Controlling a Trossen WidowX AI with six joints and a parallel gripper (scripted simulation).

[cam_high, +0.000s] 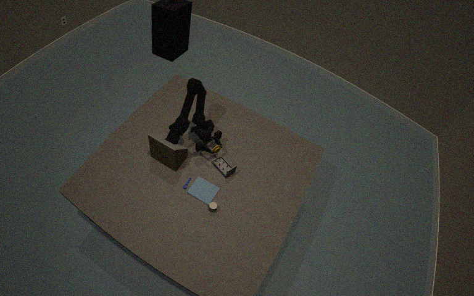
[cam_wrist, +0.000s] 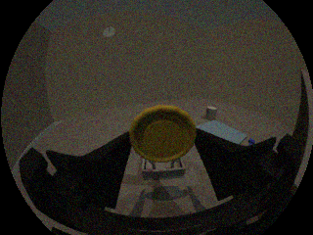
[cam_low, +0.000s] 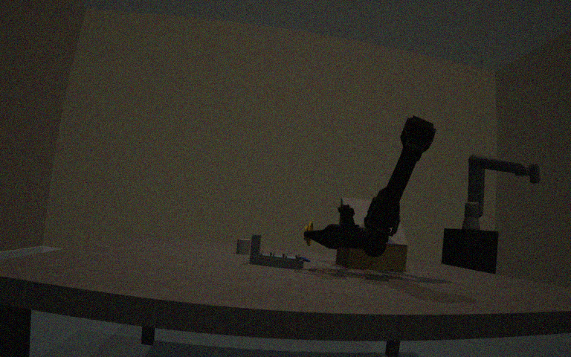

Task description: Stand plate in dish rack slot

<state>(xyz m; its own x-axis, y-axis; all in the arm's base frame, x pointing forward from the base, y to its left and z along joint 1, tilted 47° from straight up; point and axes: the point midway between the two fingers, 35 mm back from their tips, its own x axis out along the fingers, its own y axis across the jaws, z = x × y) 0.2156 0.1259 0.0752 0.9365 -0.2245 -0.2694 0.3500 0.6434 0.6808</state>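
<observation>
The dish rack is 70 mm below my gripper tip, 70 mm ahead of it and 30 mm to the right of it. The rest, counted from my gripper tip: light blue mat (230 mm to the right, 90 mm below, 50 mm ahead); small blue utensil (250 mm to the right, 90 mm below, 50 mm behind); yellow plate (10 mm behind).
</observation>
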